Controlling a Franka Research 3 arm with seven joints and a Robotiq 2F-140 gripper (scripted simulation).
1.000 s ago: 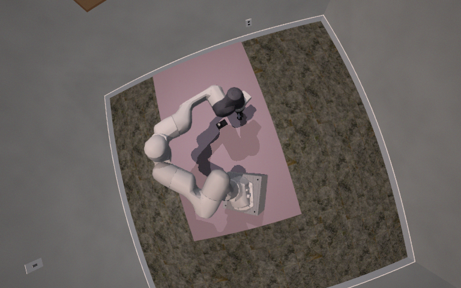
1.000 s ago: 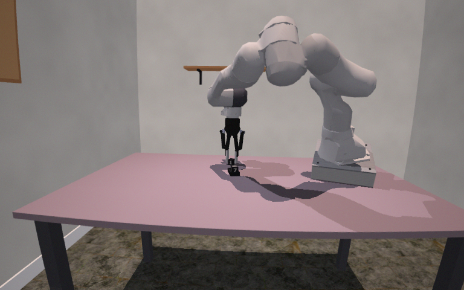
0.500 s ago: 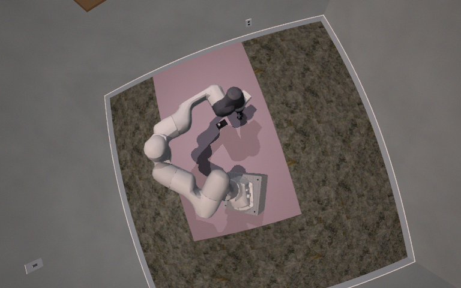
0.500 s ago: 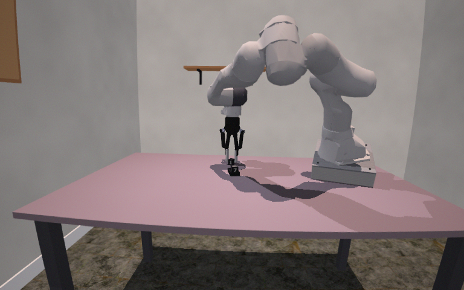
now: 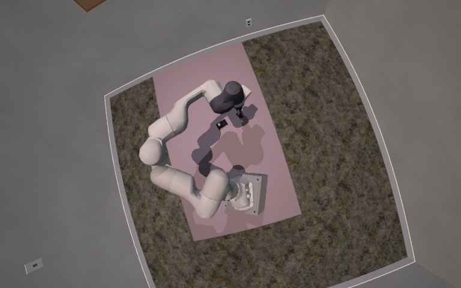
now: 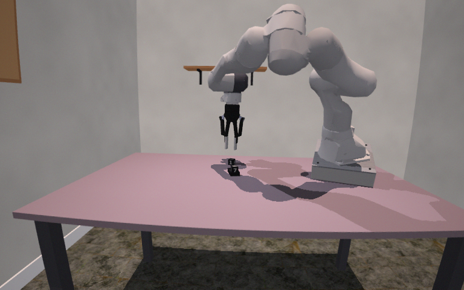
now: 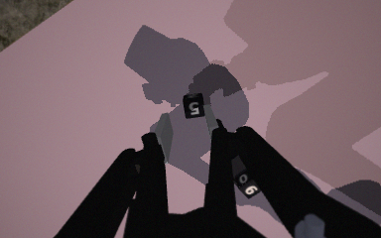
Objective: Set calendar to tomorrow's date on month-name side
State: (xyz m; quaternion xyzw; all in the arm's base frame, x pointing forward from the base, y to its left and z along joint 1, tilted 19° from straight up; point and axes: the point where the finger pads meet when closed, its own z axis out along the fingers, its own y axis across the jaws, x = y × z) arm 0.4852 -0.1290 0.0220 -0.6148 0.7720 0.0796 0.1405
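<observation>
My hand is 10 mm past the black digit cube and 100 mm above it. From my hand the other things lie so: black calendar tray: 40 mm behind, 160 mm to the left, 100 mm below.
</observation>
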